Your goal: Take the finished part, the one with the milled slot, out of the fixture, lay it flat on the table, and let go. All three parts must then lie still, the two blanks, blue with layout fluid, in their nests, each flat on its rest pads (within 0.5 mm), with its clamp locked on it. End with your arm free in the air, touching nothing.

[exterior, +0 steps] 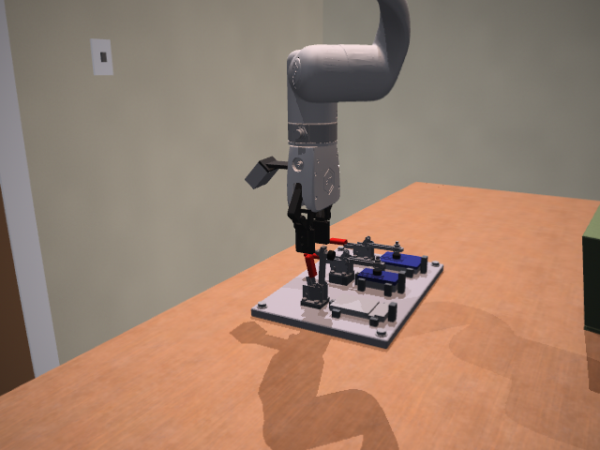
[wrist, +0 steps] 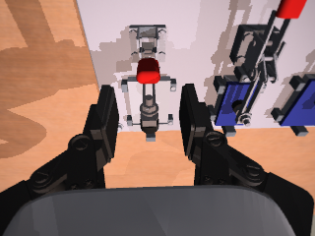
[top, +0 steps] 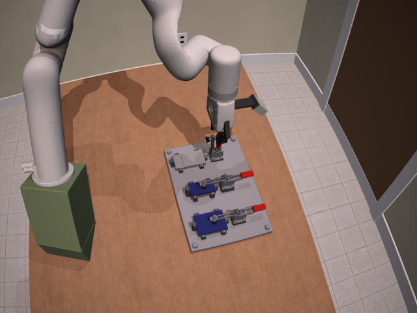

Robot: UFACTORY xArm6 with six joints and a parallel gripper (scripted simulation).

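My gripper is now 100 mm past the grey finished part and 100 mm above it. From my hand the other things lie so: grey fixture plate 120 mm below, 110 mm to the right, 30 mm behind.
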